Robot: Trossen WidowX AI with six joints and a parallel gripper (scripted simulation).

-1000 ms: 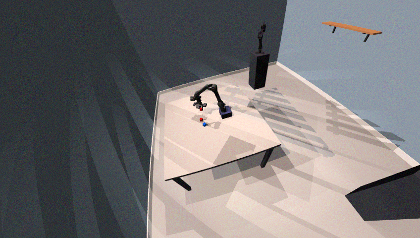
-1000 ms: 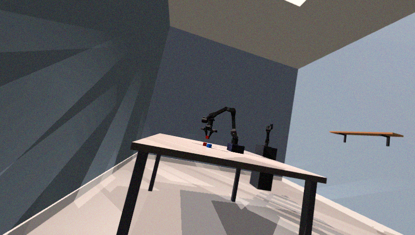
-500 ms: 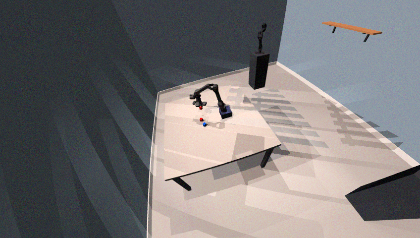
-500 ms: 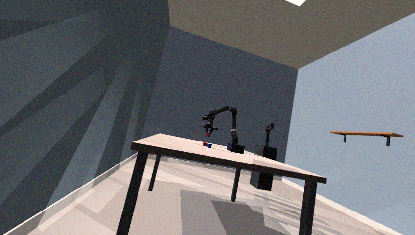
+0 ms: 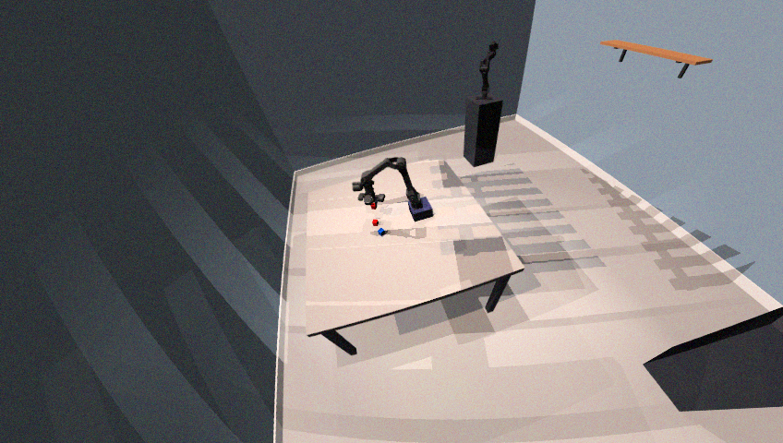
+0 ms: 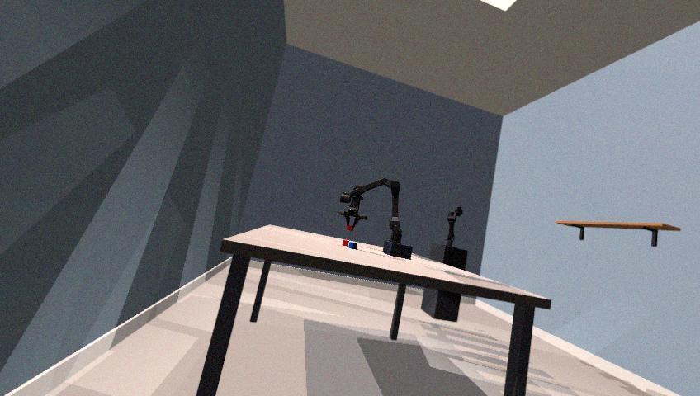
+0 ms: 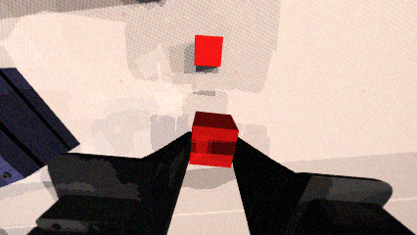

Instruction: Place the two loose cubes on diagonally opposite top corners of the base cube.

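Right now my gripper tip is 170 mm to the right of the blue cube and 100 mm above it.
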